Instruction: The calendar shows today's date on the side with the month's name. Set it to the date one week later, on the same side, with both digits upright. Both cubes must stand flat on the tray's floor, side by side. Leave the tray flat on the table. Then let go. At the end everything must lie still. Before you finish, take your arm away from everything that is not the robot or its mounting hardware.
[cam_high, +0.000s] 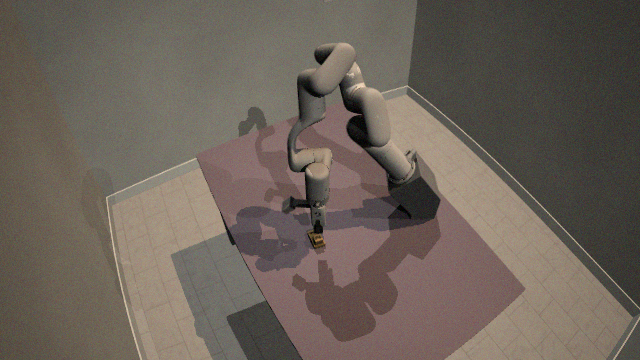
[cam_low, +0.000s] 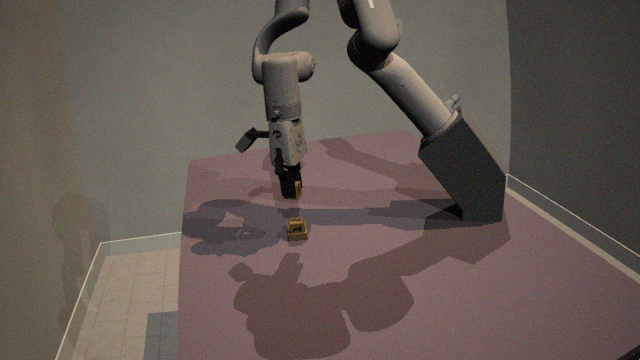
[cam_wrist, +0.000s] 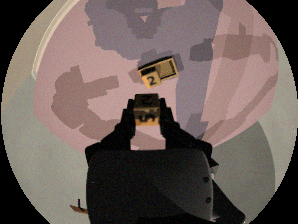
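My gripper is now 13 cm above the tray, 3 cm to the left of it and 1 cm past it. Also, from my hand: yellow digit cube (1 cm below).
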